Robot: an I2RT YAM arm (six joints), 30 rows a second.
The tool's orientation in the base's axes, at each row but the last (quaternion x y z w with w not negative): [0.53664, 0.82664, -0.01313, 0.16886]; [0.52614, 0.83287, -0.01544, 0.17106]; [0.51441, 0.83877, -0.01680, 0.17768]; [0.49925, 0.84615, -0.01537, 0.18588]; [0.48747, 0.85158, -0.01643, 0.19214]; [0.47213, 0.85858, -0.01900, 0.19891]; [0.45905, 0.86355, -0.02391, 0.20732]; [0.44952, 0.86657, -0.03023, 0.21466]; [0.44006, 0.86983, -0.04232, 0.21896]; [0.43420, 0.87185, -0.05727, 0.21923]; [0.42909, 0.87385, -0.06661, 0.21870]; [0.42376, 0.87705, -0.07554, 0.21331]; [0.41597, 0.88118, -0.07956, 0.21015]
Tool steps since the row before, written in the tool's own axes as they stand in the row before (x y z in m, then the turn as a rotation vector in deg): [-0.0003, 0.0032, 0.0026, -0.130, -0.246, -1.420]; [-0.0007, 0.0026, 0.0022, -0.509, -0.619, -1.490]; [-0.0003, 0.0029, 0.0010, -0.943, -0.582, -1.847]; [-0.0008, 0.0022, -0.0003, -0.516, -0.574, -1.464]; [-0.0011, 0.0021, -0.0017, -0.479, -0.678, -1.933]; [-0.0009, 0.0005, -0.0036, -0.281, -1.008, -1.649]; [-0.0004, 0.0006, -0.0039, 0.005, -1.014, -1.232]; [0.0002, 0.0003, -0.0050, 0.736, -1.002, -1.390]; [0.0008, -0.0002, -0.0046, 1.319, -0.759, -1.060]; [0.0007, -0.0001, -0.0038, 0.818, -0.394, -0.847]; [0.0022, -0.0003, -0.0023, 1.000, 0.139, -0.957]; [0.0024, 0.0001, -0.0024, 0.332, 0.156, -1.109]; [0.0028, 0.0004, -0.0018, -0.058, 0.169, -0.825]
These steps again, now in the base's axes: [0.0037, 0.0006, -0.0019, -0.548, 0.069, 1.337]; [0.0032, 0.0001, -0.0015, -0.749, -0.413, 1.460]; [0.0029, 0.0009, -0.0004, -0.640, -0.692, 1.937]; [0.0021, 0.0005, 0.0009, -0.703, -0.411, 1.441]; [0.0017, 0.0006, 0.0023, -0.953, -0.334, 1.846]; [-0.0003, 0.0003, 0.0037, -1.225, -0.420, 1.462]; [-0.0006, 0.0009, 0.0038, -1.231, -0.296, 0.972]; [-0.0016, 0.0016, 0.0045, -1.644, 0.310, 0.825]; [-0.0022, 0.0017, 0.0038, -1.641, 0.805, 0.313]; [-0.0017, 0.0016, 0.0031, -1.021, 0.602, 0.371]; [-0.0022, 0.0021, 0.0011, -0.739, 1.098, 0.427]; [-0.0020, 0.0025, 0.0011, -0.406, 0.682, 0.857]; [-0.0018, 0.0028, 0.0004, -0.089, 0.328, 0.773]
